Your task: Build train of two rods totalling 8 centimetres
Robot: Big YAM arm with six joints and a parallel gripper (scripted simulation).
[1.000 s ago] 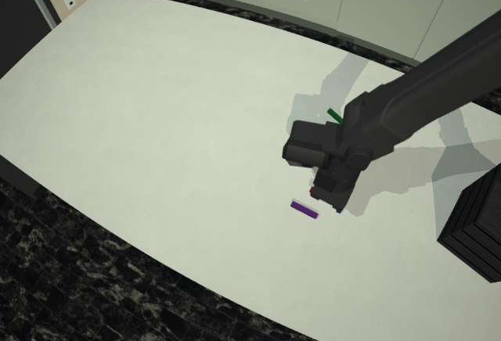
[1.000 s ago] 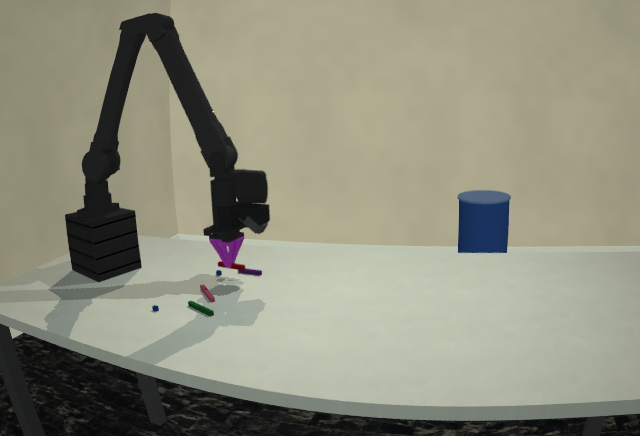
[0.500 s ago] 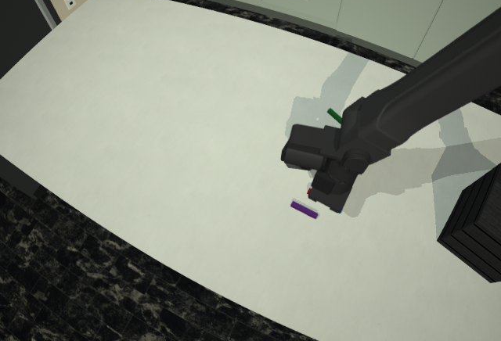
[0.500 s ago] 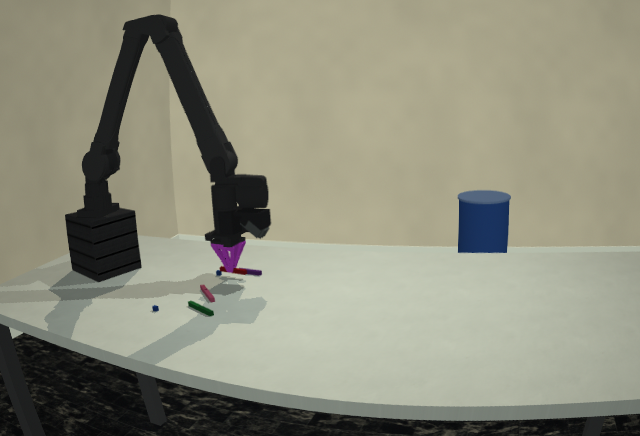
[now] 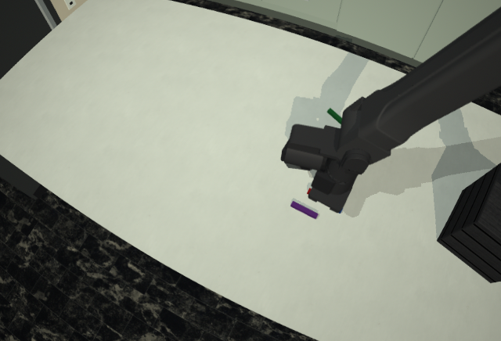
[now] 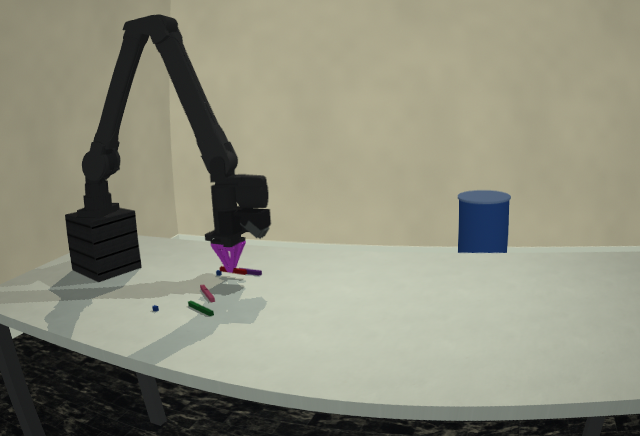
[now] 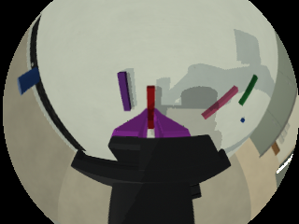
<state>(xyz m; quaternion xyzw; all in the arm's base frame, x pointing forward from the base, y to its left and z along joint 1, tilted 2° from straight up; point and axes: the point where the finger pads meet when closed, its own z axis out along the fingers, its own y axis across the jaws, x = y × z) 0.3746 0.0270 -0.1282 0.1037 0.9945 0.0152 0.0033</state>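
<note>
The red rod is 1 cm ahead of my hand. Also, from my hand: pink rod (1 cm behind, 13 cm to the right, 2 cm below); then green rod (1 cm ahead, 22 cm to the right, 2 cm below); then purple rod (4 cm ahead, 3 cm to the left, 2 cm below).
</note>
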